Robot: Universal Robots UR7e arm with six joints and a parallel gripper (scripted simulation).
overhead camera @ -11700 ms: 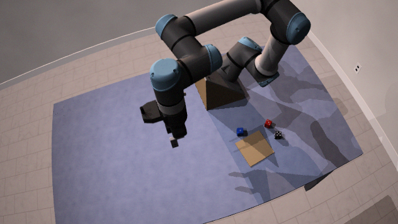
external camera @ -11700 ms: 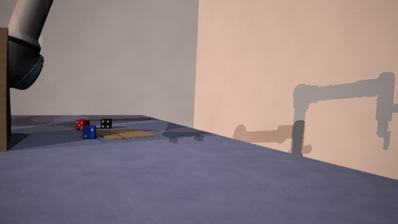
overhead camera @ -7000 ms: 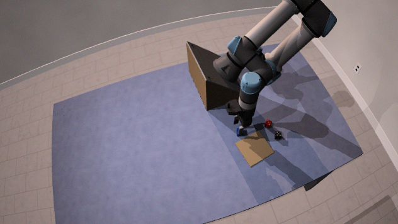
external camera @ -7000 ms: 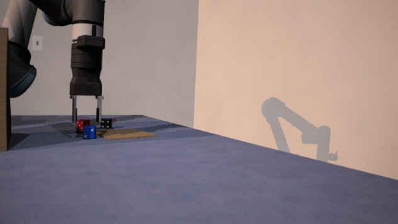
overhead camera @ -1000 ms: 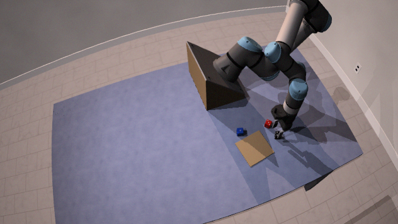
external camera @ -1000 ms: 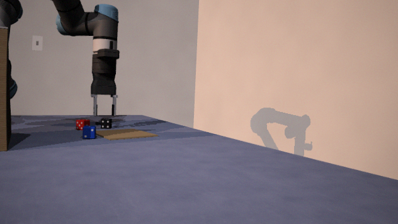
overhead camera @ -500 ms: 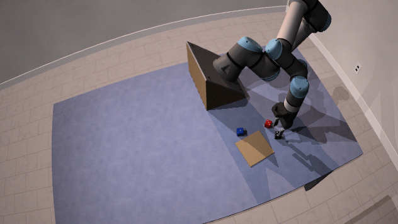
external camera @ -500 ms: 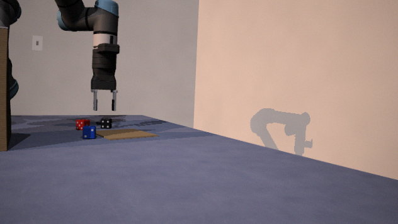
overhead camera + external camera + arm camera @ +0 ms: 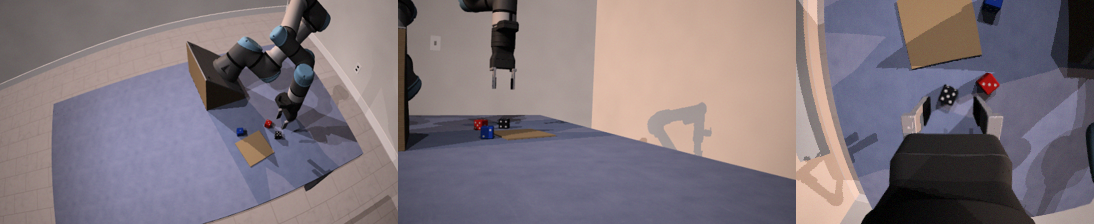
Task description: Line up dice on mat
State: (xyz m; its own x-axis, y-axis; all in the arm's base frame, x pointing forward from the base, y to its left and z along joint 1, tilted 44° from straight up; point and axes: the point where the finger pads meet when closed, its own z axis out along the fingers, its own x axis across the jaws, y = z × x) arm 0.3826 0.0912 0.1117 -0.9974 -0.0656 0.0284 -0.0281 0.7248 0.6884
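Now: hand 17 cm to the left of the blue die, 13 cm above it and 7 cm past it. Also, from my hand: red die 13 cm below, 7 cm behind, 1 cm to the right; then tan mat 14 cm below, 12 cm to the right, 3 cm ahead; then black die 13 cm below, 1 cm to the left, 1 cm ahead.
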